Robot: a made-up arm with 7 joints. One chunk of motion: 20 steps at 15 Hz.
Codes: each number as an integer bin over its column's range. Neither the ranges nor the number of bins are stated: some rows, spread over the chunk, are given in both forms.
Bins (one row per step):
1: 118 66 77 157 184 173 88
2: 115 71 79 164 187 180 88
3: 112 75 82 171 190 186 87
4: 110 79 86 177 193 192 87
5: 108 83 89 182 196 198 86
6: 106 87 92 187 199 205 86
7: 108 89 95 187 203 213 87
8: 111 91 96 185 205 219 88
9: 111 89 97 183 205 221 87
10: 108 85 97 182 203 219 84
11: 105 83 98 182 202 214 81
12: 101 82 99 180 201 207 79
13: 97 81 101 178 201 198 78
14: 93 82 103 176 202 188 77
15: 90 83 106 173 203 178 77
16: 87 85 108 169 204 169 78
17: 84 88 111 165 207 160 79
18: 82 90 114 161 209 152 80
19: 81 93 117 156 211 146 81
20: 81 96 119 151 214 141 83
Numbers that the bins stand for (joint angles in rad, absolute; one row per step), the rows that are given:
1: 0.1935 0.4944 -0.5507 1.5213 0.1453 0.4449 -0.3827
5: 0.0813 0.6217 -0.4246 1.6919 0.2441 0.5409 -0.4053
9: 0.1149 0.6666 -0.3405 1.6987 0.3182 0.6293 -0.3940
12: 0.0028 0.6142 -0.3195 1.6782 0.2853 0.5755 -0.4847
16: -0.1542 0.6367 -0.2249 1.6032 0.3100 0.4295 -0.4960
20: -0.2215 0.7191 -0.1093 1.4804 0.3924 0.3219 -0.4393
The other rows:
2: 0.1598 0.5318 -0.5297 1.5691 0.1700 0.4718 -0.3827
3: 0.1262 0.5618 -0.4982 1.6168 0.1947 0.4948 -0.3940
4: 0.1037 0.5917 -0.4562 1.6578 0.2194 0.5179 -0.3940
6: 0.0589 0.6516 -0.3931 1.7260 0.2688 0.5678 -0.4053
7: 0.0813 0.6666 -0.3616 1.7260 0.3018 0.5986 -0.3940
8: 0.1149 0.6816 -0.3511 1.7124 0.3182 0.6216 -0.3827
10: 0.0813 0.6367 -0.3405 1.6919 0.3018 0.6216 -0.4280
11: 0.0476 0.6217 -0.3300 1.6919 0.2935 0.6024 -0.4620
13: -0.0421 0.6067 -0.2985 1.6646 0.2853 0.5409 -0.4960
14: -0.0869 0.6142 -0.2775 1.6509 0.2935 0.5025 -0.5073
15: -0.1206 0.6217 -0.2460 1.6305 0.3018 0.4641 -0.5073
17: -0.1879 0.6591 -0.1934 1.5759 0.3347 0.3949 -0.4847
18: -0.2103 0.6741 -0.1619 1.5486 0.3512 0.3642 -0.4733
19: -0.2215 0.6966 -0.1304 1.5145 0.3676 0.3411 -0.4620

